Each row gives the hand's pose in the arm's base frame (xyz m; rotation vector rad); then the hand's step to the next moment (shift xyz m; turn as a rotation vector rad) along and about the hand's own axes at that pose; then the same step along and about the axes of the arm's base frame.
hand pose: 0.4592 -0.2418 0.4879 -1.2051 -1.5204 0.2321
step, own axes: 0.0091 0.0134 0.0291 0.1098 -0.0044 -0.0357
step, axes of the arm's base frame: -0.0152 0.0261 -0.0140 0.0433 0.0666 0.0839
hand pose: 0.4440 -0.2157 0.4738 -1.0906 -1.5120 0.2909
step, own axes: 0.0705 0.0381 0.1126 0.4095 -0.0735 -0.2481
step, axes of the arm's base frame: -0.0724 0.1170 -0.0131 0.2361 0.1735 0.3857
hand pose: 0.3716 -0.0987 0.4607 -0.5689 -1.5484 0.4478
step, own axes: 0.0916 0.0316 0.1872 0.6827 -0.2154 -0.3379
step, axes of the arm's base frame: -0.1850 0.0915 0.0429 0.3105 0.2198 0.6942
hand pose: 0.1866 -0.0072 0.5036 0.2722 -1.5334 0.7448
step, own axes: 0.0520 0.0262 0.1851 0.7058 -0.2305 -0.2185
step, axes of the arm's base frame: -0.1699 -0.0772 0.0533 0.2211 0.1431 0.7278
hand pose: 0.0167 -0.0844 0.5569 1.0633 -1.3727 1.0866
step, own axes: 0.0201 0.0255 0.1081 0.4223 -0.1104 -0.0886
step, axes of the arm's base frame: -0.0472 -0.1017 0.0133 0.0972 0.0497 0.4318
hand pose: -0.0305 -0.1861 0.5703 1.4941 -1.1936 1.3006
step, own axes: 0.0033 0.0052 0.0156 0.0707 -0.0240 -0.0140
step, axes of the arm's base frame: -0.0014 -0.0167 0.0009 0.0218 0.0088 0.0722
